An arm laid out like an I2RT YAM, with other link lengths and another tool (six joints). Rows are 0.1 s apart.
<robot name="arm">
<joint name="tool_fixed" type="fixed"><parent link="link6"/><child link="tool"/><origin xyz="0 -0.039 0.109" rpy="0 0.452 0.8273"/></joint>
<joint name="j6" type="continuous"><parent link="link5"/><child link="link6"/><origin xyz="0 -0.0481 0.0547" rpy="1.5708 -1.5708 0"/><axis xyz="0 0 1"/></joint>
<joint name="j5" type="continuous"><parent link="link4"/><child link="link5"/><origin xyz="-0.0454 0.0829 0.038" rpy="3.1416 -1.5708 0"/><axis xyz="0 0 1"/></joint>
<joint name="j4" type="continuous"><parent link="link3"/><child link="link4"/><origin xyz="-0.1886 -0.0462 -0.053" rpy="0 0 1.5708"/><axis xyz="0 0 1"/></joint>
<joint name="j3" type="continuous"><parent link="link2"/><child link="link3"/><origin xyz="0.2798 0 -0.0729" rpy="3.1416 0 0"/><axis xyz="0 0 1"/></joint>
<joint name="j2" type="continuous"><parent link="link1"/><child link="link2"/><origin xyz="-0.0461 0.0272 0.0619" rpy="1.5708 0 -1.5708"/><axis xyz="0 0 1"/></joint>
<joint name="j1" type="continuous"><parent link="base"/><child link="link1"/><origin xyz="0 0 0.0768" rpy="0 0 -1.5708"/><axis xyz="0 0 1"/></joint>
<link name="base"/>
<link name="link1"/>
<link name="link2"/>
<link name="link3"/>
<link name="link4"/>
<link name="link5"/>
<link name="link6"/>
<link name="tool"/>
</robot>
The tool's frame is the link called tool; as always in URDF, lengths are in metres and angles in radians. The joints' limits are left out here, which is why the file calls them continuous.
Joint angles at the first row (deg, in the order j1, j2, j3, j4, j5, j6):
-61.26 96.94 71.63 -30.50 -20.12 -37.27
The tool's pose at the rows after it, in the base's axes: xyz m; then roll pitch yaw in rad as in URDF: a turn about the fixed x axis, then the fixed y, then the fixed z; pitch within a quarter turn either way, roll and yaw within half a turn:
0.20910 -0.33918 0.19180 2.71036 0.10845 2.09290
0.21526 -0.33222 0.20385 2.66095 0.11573 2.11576
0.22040 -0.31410 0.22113 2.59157 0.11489 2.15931
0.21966 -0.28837 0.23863 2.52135 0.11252 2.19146
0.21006 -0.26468 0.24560 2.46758 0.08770 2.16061
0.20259 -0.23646 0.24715 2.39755 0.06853 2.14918
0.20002 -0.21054 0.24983 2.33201 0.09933 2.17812
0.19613 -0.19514 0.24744 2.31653 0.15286 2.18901
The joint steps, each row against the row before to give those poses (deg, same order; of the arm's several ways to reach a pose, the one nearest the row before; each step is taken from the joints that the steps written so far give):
0.00 0.00 1.58 -1.83 -2.63 0.18
0.00 -0.96 1.67 -2.20 -3.25 0.26
0.00 -2.28 1.85 -4.56 -4.91 -0.26
0.00 -3.95 0.17 -4.48 -4.57 0.35
0.00 -4.92 -2.71 -1.86 -1.61 3.51
0.09 -5.54 -4.83 -0.10 -2.98 3.25
0.00 -5.54 -5.63 2.11 -4.31 0.89
0.26 -5.08 -6.22 4.46 -1.23 0.53

